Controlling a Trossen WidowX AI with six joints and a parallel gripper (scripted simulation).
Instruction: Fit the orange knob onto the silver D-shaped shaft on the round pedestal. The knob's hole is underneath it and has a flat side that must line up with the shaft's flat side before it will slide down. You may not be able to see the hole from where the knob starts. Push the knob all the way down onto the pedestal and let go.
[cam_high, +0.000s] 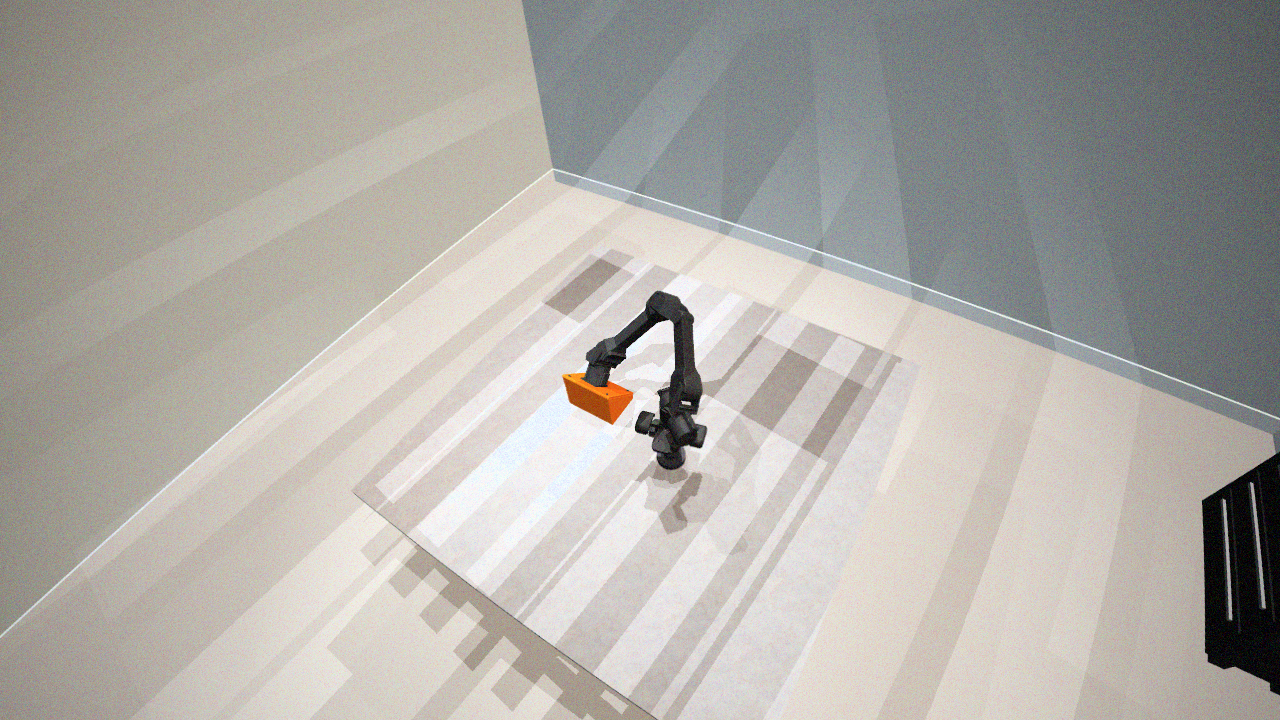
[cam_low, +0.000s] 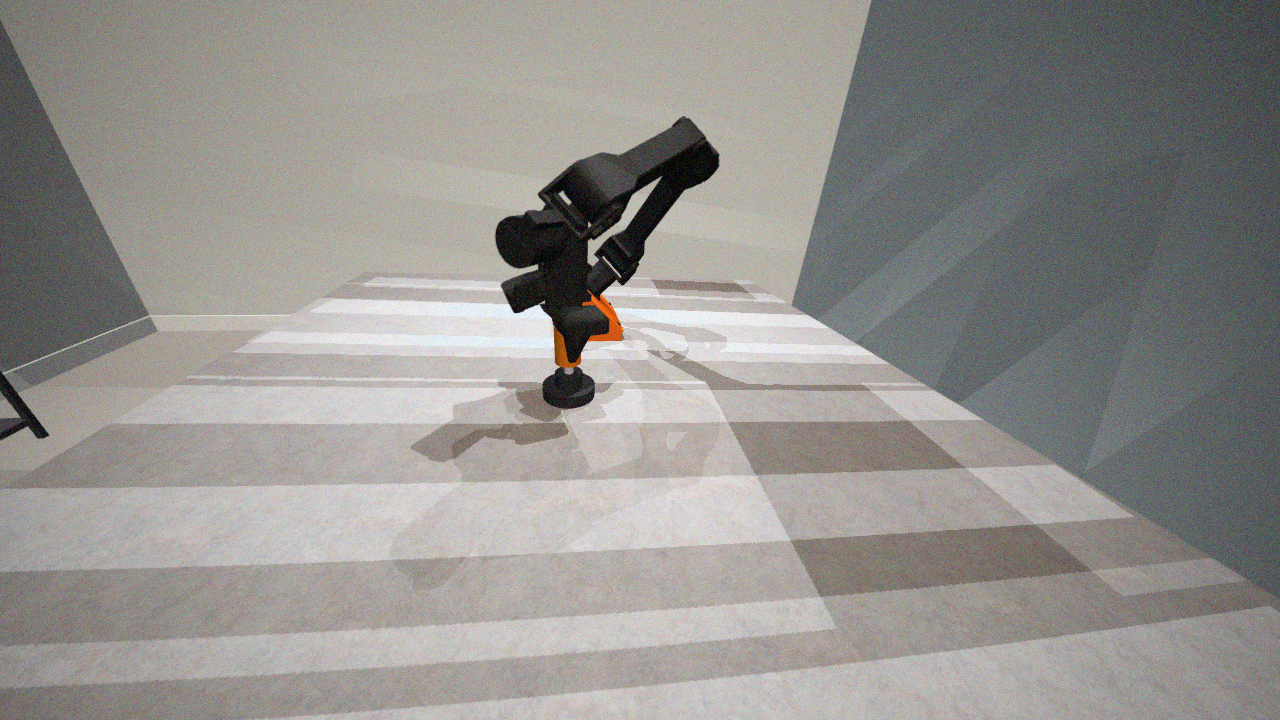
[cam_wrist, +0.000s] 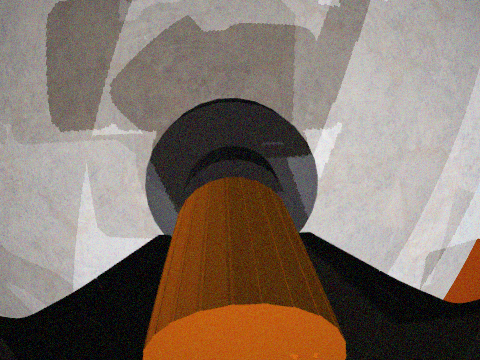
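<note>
My gripper tip is now 30 mm below the orange knob. From my gripper tip the other things lie so: round dark pedestal: 40 mm below.
</note>
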